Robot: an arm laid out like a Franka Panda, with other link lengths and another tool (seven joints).
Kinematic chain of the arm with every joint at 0, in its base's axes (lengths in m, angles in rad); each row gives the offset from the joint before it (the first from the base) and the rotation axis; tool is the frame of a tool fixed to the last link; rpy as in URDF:
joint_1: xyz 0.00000 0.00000 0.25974 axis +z
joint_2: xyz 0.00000 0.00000 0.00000 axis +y
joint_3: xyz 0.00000 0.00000 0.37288 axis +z
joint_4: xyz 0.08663 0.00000 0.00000 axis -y
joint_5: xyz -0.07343 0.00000 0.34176 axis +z
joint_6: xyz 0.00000 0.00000 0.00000 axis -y
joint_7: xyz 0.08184 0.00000 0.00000 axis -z
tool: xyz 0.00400 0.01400 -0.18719 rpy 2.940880 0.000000 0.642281
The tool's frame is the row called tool.
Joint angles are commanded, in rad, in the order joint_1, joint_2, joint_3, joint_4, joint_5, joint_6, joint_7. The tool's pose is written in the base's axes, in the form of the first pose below.
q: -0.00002 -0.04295 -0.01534 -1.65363 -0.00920 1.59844 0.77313
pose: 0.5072 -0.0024 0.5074; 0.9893 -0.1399 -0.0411; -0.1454 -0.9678 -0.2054; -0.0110 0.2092 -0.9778
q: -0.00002 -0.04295 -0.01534 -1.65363 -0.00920 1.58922 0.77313
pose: 0.5054 -0.0024 0.5065; 0.9892 -0.1381 -0.0501; -0.1455 -0.9678 -0.2053; -0.0202 0.2104 -0.9774
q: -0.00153 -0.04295 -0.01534 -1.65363 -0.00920 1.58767 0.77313
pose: 0.5051 -0.0032 0.5064; 0.9889 -0.1392 -0.0519; -0.1470 -0.9676 -0.2052; -0.0217 0.2105 -0.9773
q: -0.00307 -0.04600 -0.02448 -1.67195 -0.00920 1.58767 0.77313
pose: 0.5019 -0.0086 0.5000; 0.9868 -0.1463 -0.0690; -0.1575 -0.9663 -0.2038; -0.0369 0.2119 -0.9766
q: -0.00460 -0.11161 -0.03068 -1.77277 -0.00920 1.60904 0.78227
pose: 0.4761 -0.0121 0.4903; 0.9835 -0.1593 -0.0858; -0.1736 -0.9642 -0.2002; -0.0508 0.2118 -0.9760
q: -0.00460 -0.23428 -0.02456 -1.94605 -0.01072 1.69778 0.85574
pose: 0.4387 -0.0095 0.4787; 0.9711 -0.2305 -0.0614; -0.2382 -0.9508 -0.1981; -0.0127 0.2070 -0.9783
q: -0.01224 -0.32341 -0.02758 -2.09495 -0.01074 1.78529 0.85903
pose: 0.4106 -0.0131 0.4587; 0.9681 -0.2480 -0.0366; -0.2503 -0.9483 -0.1952; 0.0137 0.1982 -0.9801
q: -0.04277 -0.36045 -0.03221 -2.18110 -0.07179 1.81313 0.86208
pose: 0.3910 -0.0359 0.4378; 0.9624 -0.2637 -0.0652; -0.2716 -0.9299 -0.2480; 0.0048 0.2564 -0.9666
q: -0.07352 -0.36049 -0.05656 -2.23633 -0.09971 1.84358 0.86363
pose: 0.3820 -0.0612 0.4162; 0.9492 -0.2976 -0.1021; -0.3142 -0.9134 -0.2587; -0.0162 0.2777 -0.9605
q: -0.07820 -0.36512 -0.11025 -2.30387 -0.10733 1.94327 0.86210
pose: 0.3804 -0.0843 0.3967; 0.9352 -0.3457 -0.0770; -0.3538 -0.9026 -0.2453; 0.0153 0.2566 -0.9664
